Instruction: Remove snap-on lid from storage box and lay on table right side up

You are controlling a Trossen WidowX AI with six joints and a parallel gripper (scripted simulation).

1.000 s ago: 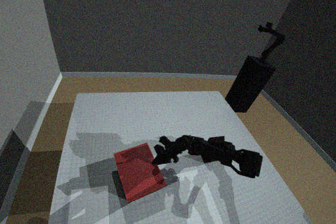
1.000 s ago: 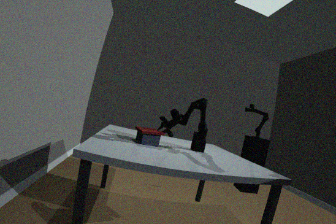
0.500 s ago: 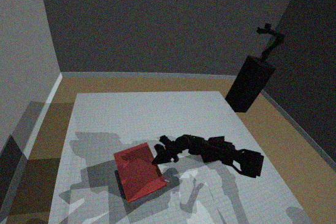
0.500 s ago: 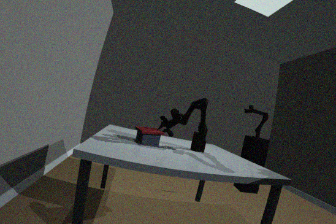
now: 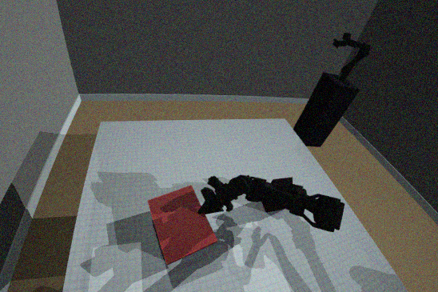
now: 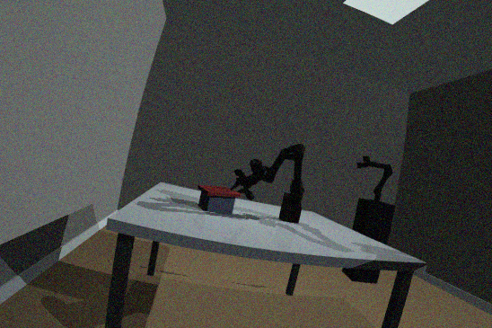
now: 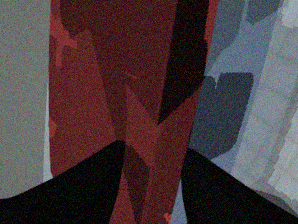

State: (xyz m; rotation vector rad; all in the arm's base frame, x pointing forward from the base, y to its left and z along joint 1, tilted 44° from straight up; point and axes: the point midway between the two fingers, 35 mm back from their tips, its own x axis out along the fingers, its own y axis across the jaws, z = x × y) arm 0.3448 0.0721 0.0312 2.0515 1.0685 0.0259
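Right now the red lid is 7 cm ahead of my gripper tip and 3 cm to the left of it. Also, from my gripper tip: storage box 7 cm ahead, 3 cm to the left, 6 cm below.
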